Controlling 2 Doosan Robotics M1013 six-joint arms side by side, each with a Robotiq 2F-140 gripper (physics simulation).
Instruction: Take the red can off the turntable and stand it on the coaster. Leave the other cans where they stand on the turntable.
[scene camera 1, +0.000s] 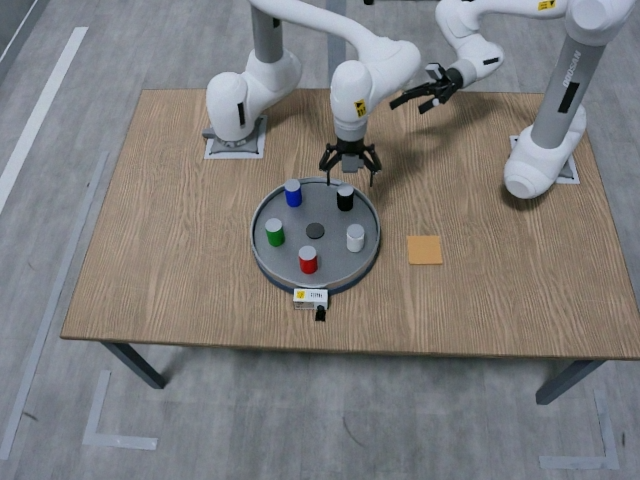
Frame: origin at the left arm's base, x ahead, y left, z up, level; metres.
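Seen in the pictures: left gripper, fingertip midpoint: (404, 108); right gripper, fingertip midpoint: (349, 183); right arm's base at its link origin: (236, 136).
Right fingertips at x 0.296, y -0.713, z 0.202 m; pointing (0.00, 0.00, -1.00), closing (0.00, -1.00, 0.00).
Note:
A point is followed by its place in that frame.
The red can (308, 260) @[x 0.538, y -0.827, z 0.139 m] stands upright on the grey round turntable (317, 209) @[x 0.294, y -0.819, z 0.053 m], near its front edge. A white can (355, 238) @[x 0.455, y -0.691, z 0.136 m], a black can (345, 198) @[x 0.299, y -0.726, z 0.126 m], a blue can (293, 193) @[x 0.286, y -0.894, z 0.129 m] and a green can (275, 233) @[x 0.442, y -0.936, z 0.131 m] also stand on it. The orange square coaster (424, 250) @[x 0.416, y -0.465, z 0.012 m] lies on the table to the right of the turntable, with no can on it. My right gripper (349, 183) @[x 0.296, y -0.713, z 0.202 m] is open and empty, pointing down above the back right of the turntable, behind the black can. My left gripper (409, 105) @[x 0.069, y -0.547, z 0.300 m] is open and empty, raised over the table's back edge.
A small white box (310, 298) @[x 0.623, y -0.820, z 0.059 m] with a black knob sits against the turntable's front. A dark disc (314, 230) @[x 0.382, y -0.823, z 0.061 m] marks the turntable's centre. The arm bases stand at the back left and right of the wooden table (180, 232) @[x 0.367, y -1.289, z 0.000 m].

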